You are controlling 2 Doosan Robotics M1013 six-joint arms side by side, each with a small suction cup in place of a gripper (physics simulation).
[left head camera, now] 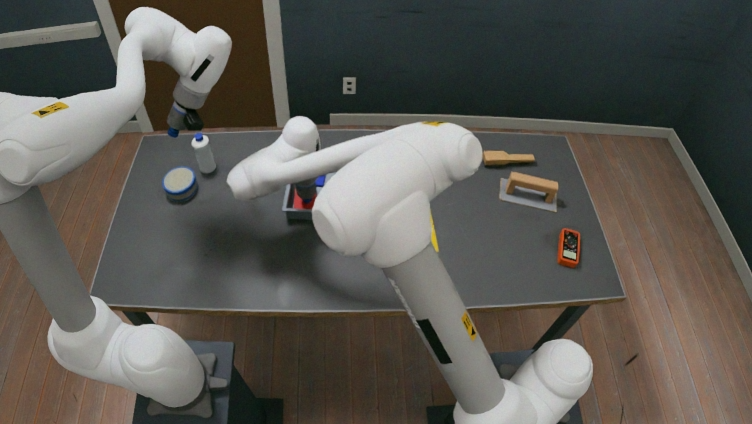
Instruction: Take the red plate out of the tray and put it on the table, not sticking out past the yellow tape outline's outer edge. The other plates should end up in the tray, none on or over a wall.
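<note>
The red plate lies in the grey tray, left of the picture's centre; my right arm hides much of both. A blue piece, perhaps another plate, shows at the back of the tray. My right gripper is down in the tray, its cup at the red plate's top; whether it holds the plate by suction cannot be told. My left gripper is open, with nothing on its cup, above the table's back left edge. A strip of the yellow tape outline shows right of my right arm, which hides the rest.
A white bottle and a round blue-rimmed tin stand at the table's left, near my left gripper. A wooden brush-like tool, a trowel with a wooden handle and an orange multimeter lie at the right.
</note>
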